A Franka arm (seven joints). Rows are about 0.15 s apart.
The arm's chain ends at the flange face. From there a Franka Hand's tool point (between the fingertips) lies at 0.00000 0.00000 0.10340 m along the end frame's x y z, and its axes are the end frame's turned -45 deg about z.
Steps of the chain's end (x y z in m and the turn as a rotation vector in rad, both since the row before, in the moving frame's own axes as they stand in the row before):
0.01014 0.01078 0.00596 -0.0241 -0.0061 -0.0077
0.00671 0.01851 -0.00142 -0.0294 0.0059 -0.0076
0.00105 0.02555 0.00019 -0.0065 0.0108 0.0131
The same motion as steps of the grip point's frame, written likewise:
-0.00266 0.01612 0.00593 -0.0127 -0.0214 -0.0077
-0.01005 0.02042 -0.00147 -0.0250 -0.0166 -0.0076
-0.01702 0.02008 0.00018 -0.0122 0.0030 0.0131

